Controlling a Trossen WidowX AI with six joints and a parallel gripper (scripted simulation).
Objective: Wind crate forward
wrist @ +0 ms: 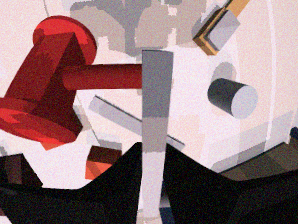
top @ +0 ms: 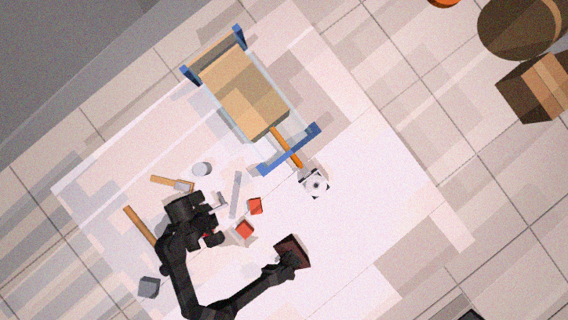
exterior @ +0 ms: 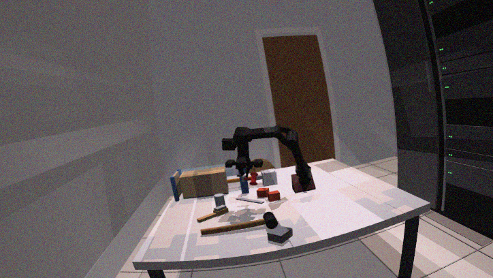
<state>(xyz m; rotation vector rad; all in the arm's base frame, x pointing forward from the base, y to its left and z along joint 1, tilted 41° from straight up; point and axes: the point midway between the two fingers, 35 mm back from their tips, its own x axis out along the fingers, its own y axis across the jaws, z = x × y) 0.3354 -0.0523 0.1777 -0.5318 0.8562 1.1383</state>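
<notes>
Now: the grey crank bar 2 cm to the left of my gripper tip, 1 cm behind it and 1 cm above it. Also, from my gripper tip: red knob (6 cm to the left, 2 cm behind, 1 cm above); blue steel frame (35 cm to the right, 4 cm below, 3 cm behind); flat grey bar (15 cm below, 6 cm to the right, 1 cm behind).
</notes>
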